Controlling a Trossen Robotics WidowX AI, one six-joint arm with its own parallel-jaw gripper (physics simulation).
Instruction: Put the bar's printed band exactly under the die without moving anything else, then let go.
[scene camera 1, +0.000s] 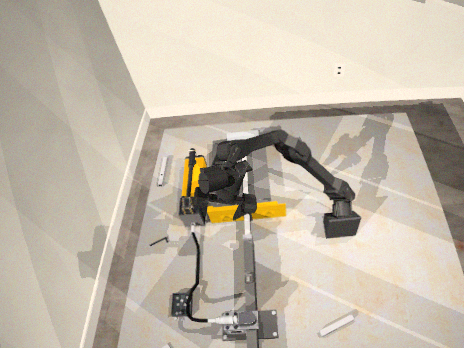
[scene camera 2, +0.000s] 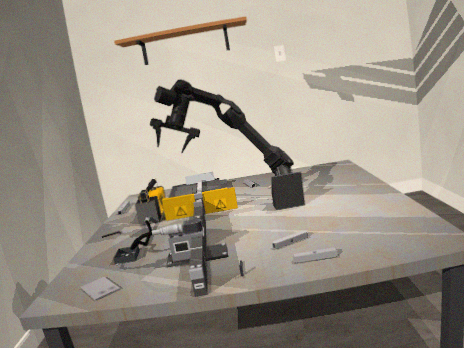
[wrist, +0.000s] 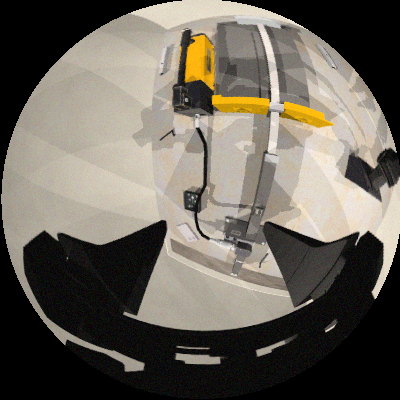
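Pixels of known places: gripper, between the fingertips: (scene camera 1: 219, 217) (scene camera 2: 169, 150) (wrist: 216, 226); arm's base, origin of its link: (scene camera 1: 343, 215) (scene camera 2: 286, 180).
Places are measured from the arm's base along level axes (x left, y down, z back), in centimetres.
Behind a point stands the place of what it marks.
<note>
My gripper (scene camera 2: 171, 149) @[x 4.6, y -21.4, z -43.5 cm] (wrist: 216, 226) @[x 4.6, y -21.4, z -43.5 cm] is open and empty, high above the table behind the grey fixture. A long pale bar (scene camera 1: 247, 226) @[x -4.6, y 3.4, z -36.4 cm] (wrist: 273, 135) @[x -4.7, y 3.5, z -36.4 cm] runs through the gap between two yellow guard panels and meets a dark grey rail (scene camera 1: 249, 257) @[x 8.7, y 2.9, z -37.2 cm] (wrist: 265, 182) @[x 7.7, y 2.9, z -37.6 cm] that runs to the front. A grey block (wrist: 276, 106) @[x -11.6, y 1.2, z -35.8 cm] sits over the bar in the gap. A dark head with a cable plug (scene camera 1: 246, 318) @[x 32.1, y -1.5, z -40.6 cm] (scene camera 2: 191, 227) @[x 33.8, y -0.2, z -40.9 cm] (wrist: 243, 247) @[x 29.8, y -0.9, z -40.5 cm] stands over the rail near the front. The printed band cannot be made out, and I cannot tell which part is the die.
Yellow guard panels (scene camera 1: 270, 210) @[x -10.8, y 4.7, z -26.4 cm] (scene camera 2: 220, 199) @[x -10.9, y 5.3, z -26.9 cm] (wrist: 241, 104) @[x -12.3, y 2.4, z -44.1 cm] stand upright across the bar. A yellow and black machine (scene camera 1: 193, 175) @[x -33.4, y 1.9, z -56.7 cm] (wrist: 199, 62) @[x -28.5, y 2.0, z -54.2 cm] stands at the left. Its black cable (scene camera 1: 198, 260) @[x 3.8, y 9.5, z -57.8 cm] (wrist: 205, 165) @[x 5.3, y 9.5, z -57.8 cm] passes a dark box (scene camera 1: 180, 304) @[x 20.6, y 10.3, z -65.9 cm] (scene camera 2: 126, 255) @[x 19.5, y 10.2, z -65.6 cm] (wrist: 192, 200) @[x 21.0, y 10.2, z -65.3 cm]. Loose pale bars (scene camera 2: 291, 240) @[x 36.6, y 10.1, z -10.6 cm] (scene camera 2: 316, 255) @[x 53.0, y 9.1, z -8.1 cm] lie at the right.
</note>
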